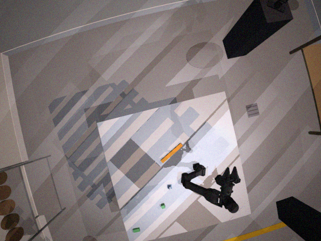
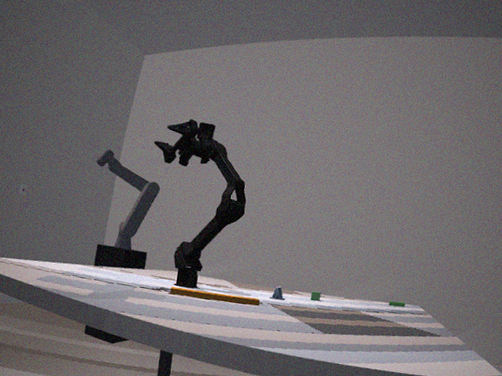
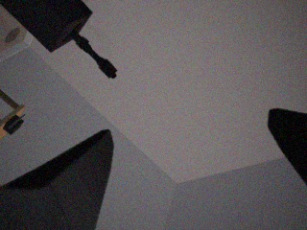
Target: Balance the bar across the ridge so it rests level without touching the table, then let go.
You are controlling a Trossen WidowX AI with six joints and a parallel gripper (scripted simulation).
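The orange bar is 31 cm ahead of my gripper tip, 3 cm to the right of it and 50 cm below it.
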